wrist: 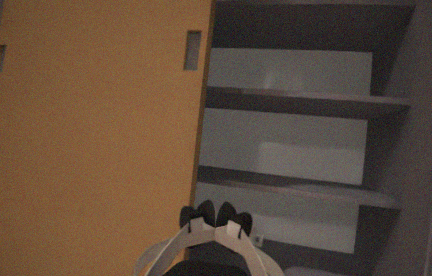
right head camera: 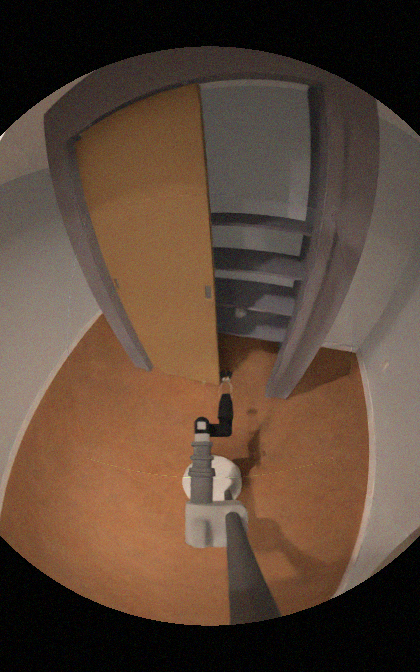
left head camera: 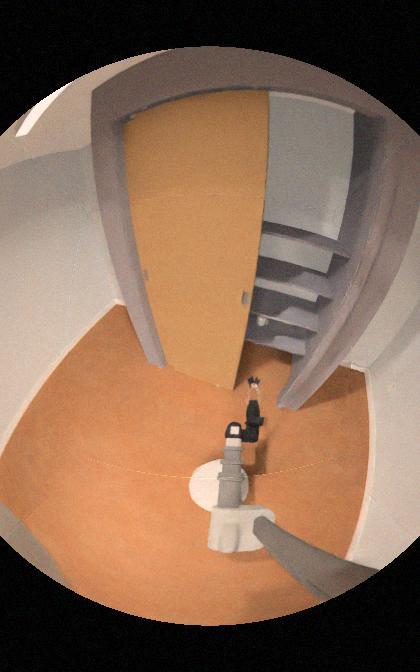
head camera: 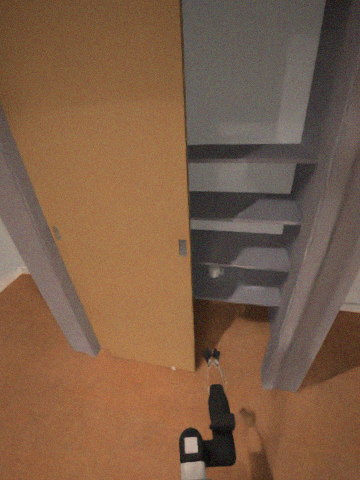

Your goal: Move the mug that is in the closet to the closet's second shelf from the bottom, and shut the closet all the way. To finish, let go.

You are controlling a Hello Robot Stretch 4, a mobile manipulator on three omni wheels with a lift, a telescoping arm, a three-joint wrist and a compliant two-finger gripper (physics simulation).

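Places are measured from the robot's base along level axes (x ahead, y left, z up), in metres.
Where they show: gripper, fingertip midpoint: point(wrist: 216, 216) point(head camera: 210, 348).
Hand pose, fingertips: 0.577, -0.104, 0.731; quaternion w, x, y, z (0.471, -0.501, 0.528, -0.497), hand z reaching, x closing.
Note:
After its pixels a point has its place, as x, y, z.
A small pale mug point(head camera: 216, 271) @(1.350, -0.289, 0.439) point(left head camera: 262, 321) point(right head camera: 241, 312) point(wrist: 258, 240) @(1.349, -0.329, 0.429) is in the closet on the lowest shelf point(head camera: 255, 296) @(1.128, -0.515, 0.379), below the second shelf point(head camera: 265, 257) @(1.158, -0.549, 0.683) point(left head camera: 296, 318) point(right head camera: 272, 303). The orange door point(head camera: 110, 200) @(0.952, 0.244, 1.204) point(left head camera: 200, 210) point(right head camera: 150, 225) point(wrist: 100, 125) @(0.932, 0.171, 0.813) covers the left part of the closet; the right part stands open. Its right recessed handle point(head camera: 183, 247) @(0.887, -0.036, 0.993) point(left head camera: 245, 298) point(right head camera: 208, 292) point(wrist: 193, 50) @(0.887, -0.033, 0.998) is near the door's free edge. My gripper point(head camera: 212, 356) point(left head camera: 254, 382) point(right head camera: 226, 375) point(wrist: 216, 216) @(0.577, -0.104, 0.731) is shut and empty, in front of the opening, just right of the door edge in the head view.
A grey right jamb point(head camera: 295, 325) @(0.706, -0.525, 0.629) point(left head camera: 325, 360) point(right head camera: 300, 340) and a left jamb point(head camera: 55, 300) @(1.081, 0.763, 0.543) point(left head camera: 135, 300) point(right head camera: 110, 310) frame the closet. Higher shelves show above the second one. White walls stand on both sides. A left recessed handle point(head camera: 56, 233) @(1.115, 0.609, 0.989) shows on the orange front.

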